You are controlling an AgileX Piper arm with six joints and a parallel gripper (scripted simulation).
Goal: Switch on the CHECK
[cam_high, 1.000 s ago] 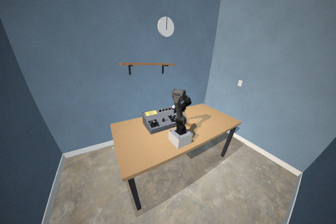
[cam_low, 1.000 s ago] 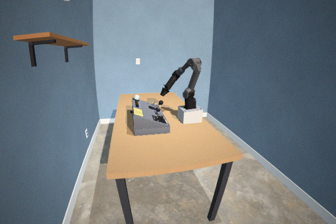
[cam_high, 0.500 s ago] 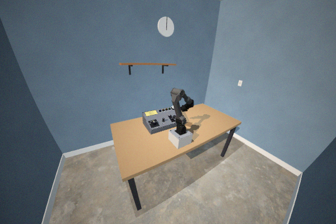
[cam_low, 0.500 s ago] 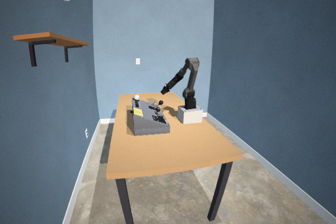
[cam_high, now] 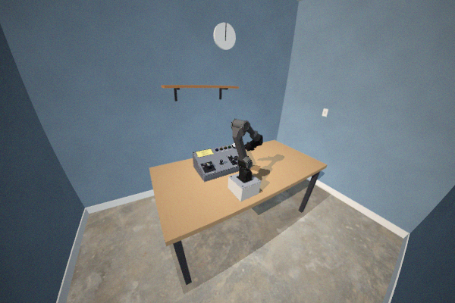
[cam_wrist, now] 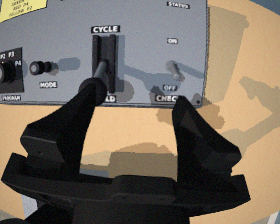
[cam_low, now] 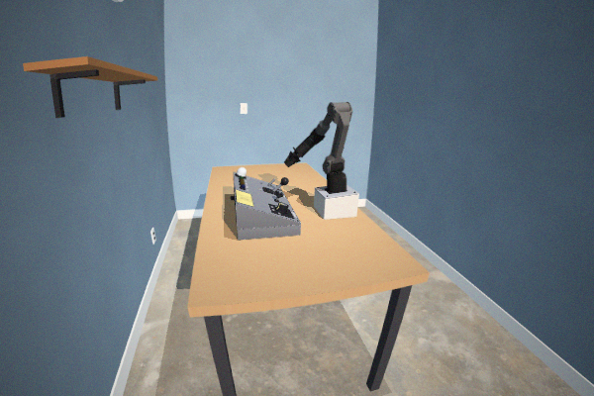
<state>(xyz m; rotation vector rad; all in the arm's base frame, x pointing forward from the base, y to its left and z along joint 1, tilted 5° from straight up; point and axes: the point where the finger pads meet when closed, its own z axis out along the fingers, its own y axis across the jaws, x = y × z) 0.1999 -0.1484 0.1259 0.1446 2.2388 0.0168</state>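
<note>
The check toggle is 7 cm ahead of my hand, 6 cm to the right of it and 11 cm below it. The rest, counted from my hand: cycle lever 5 cm ahead, 6 cm to the left, 10 cm below; then grey console 11 cm ahead, 12 cm to the left, 13 cm below; then mode toggle 8 cm ahead, 18 cm to the left, 11 cm below.
</note>
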